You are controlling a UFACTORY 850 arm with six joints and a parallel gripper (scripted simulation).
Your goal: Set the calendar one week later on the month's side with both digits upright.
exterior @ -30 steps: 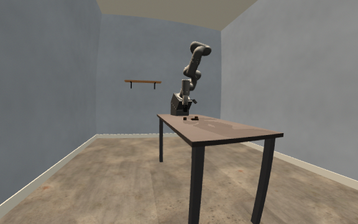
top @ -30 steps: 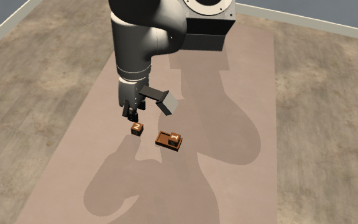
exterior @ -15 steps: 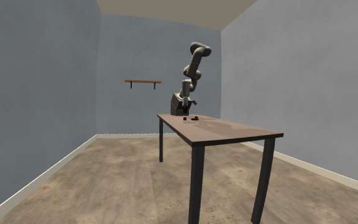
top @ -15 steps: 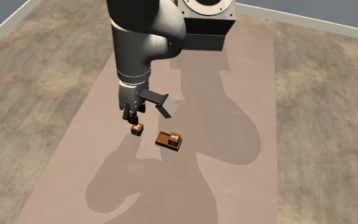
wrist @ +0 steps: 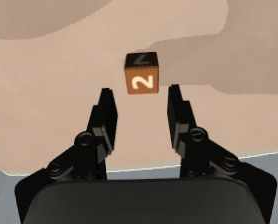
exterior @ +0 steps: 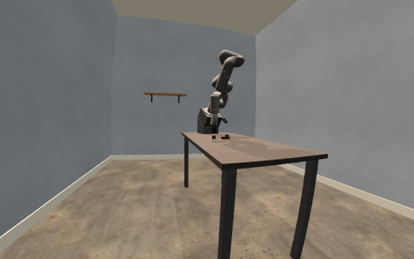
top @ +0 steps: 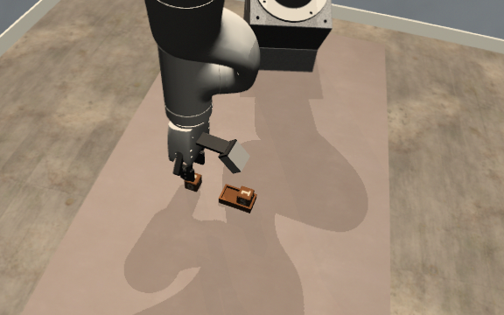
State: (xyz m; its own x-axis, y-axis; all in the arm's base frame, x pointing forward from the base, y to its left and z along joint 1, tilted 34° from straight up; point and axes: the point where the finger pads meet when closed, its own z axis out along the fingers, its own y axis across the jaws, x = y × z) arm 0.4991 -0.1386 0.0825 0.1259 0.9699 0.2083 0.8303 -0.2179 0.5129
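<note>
Now: hand 6 cm above the wooden cube. Round my hand: wooden tray: 2 cm ahead, 11 cm to the left, 6 cm below.
</note>
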